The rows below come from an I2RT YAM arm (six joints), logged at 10 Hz.
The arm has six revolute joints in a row. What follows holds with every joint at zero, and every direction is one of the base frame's.
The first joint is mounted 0.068 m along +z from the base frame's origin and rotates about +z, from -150 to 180 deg.
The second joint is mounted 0.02 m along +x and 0.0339 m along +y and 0.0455 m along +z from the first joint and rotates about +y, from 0 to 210 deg.
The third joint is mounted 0.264 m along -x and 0.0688 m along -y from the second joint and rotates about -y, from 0 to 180 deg.
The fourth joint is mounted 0.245 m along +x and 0.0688 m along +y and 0.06 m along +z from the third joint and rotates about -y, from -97 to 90 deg.
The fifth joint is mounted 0.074 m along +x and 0.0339 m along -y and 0.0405 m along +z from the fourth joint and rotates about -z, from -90 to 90 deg.
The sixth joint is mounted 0.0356 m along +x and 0.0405 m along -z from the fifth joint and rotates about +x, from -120 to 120 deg.
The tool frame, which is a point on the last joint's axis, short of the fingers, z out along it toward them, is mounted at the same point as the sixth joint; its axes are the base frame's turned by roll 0, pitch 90 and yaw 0 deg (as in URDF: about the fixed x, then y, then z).
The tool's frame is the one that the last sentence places.
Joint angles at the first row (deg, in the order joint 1, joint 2, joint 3, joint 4, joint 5, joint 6):
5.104 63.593 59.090 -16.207 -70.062 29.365
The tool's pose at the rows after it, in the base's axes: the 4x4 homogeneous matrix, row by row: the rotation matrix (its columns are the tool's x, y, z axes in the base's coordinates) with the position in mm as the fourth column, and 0 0 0 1 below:
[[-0.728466 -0.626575 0.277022 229.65], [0.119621 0.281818 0.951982 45.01], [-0.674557 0.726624 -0.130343 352.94], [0 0 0 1]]
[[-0.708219 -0.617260 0.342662 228.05], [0.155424 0.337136 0.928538 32.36], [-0.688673 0.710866 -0.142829 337.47], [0 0 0 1]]
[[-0.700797 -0.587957 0.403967 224.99], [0.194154 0.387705 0.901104 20.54], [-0.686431 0.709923 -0.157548 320.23], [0 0 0 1]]
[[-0.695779 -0.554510 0.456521 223.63], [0.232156 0.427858 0.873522 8.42], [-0.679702 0.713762 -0.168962 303.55], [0 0 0 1]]
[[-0.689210 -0.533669 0.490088 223.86], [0.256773 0.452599 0.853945 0.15], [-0.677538 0.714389 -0.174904 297.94], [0 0 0 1]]
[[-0.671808 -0.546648 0.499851 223.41], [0.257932 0.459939 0.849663 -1.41], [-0.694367 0.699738 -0.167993 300.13], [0 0 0 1]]
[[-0.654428 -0.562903 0.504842 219.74], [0.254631 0.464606 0.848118 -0.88], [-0.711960 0.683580 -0.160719 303.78], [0 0 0 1]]
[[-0.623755 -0.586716 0.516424 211.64], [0.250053 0.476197 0.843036 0.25], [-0.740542 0.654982 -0.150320 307.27], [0 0 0 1]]
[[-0.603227 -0.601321 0.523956 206.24], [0.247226 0.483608 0.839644 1.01], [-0.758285 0.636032 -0.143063 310.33], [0 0 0 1]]
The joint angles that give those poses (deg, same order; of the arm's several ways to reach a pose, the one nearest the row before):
2.896 63.374 57.736 -16.229 -69.516 26.524
-0.185 62.127 53.910 -14.589 -68.378 24.557
-3.136 60.838 49.778 -12.928 -67.199 23.660
-6.241 60.358 46.174 -11.028 -66.631 23.026
-8.338 60.468 45.168 -10.545 -66.346 22.590
-8.753 60.161 45.166 -9.735 -66.324 22.350
-8.755 59.002 45.059 -9.543 -66.217 22.151
-8.755 56.555 44.141 -9.061 -65.758 21.757
-8.753 54.937 43.747 -8.951 -65.450 21.541

